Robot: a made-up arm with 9 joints.
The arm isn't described. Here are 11 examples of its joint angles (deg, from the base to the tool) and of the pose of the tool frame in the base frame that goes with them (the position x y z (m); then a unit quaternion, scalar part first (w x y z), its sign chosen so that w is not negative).
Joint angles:
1: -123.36 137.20 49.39 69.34 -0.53 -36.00 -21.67 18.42 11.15
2: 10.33 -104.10 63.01 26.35 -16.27 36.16 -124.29 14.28 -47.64
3: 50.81 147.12 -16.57 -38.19 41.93 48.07 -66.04 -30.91 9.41
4: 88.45 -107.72 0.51 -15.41 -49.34 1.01 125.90 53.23 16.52
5: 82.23 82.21 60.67 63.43 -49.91 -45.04 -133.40 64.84 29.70
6: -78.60 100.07 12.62 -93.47 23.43 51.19 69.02 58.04 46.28
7: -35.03 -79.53 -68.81 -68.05 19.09 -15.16 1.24 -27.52 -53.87
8: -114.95 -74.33 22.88 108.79 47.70 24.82 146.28 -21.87 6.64
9: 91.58 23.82 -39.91 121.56 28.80 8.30 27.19 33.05 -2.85
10: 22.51 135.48 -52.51 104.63 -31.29 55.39 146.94 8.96 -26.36
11: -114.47 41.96 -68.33 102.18 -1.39 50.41 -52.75 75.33 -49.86
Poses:
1: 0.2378 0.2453 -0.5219 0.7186 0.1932 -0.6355 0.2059
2: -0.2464 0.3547 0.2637 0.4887 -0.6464 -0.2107 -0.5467
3: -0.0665 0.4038 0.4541 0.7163 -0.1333 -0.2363 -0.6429
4: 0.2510 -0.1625 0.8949 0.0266 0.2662 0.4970 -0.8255
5: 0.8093 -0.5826 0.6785 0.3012 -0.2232 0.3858 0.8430
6: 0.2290 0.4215 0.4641 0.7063 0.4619 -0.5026 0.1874
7: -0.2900 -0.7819 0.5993 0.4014 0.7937 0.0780 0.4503
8: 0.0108 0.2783 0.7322 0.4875 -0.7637 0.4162 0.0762
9: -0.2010 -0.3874 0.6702 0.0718 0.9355 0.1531 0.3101
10: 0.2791 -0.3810 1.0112 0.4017 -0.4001 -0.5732 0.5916
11: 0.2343 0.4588 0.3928 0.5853 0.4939 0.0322 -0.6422
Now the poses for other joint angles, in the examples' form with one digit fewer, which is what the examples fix.
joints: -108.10 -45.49 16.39 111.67 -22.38 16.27 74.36 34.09 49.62
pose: 0.228 0.155 0.210 0.061 0.368 -0.429 0.823
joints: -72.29 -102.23 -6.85 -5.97 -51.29 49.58 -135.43 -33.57 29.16
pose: -0.179 0.052 -0.031 0.678 0.538 0.061 0.496
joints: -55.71 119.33 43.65 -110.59 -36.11 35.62 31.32 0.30 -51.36
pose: -0.200 -0.069 0.533 0.341 -0.929 0.007 0.142
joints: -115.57 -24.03 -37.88 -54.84 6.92 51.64 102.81 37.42 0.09
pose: 0.217 -0.103 0.398 0.355 -0.208 -0.759 -0.506
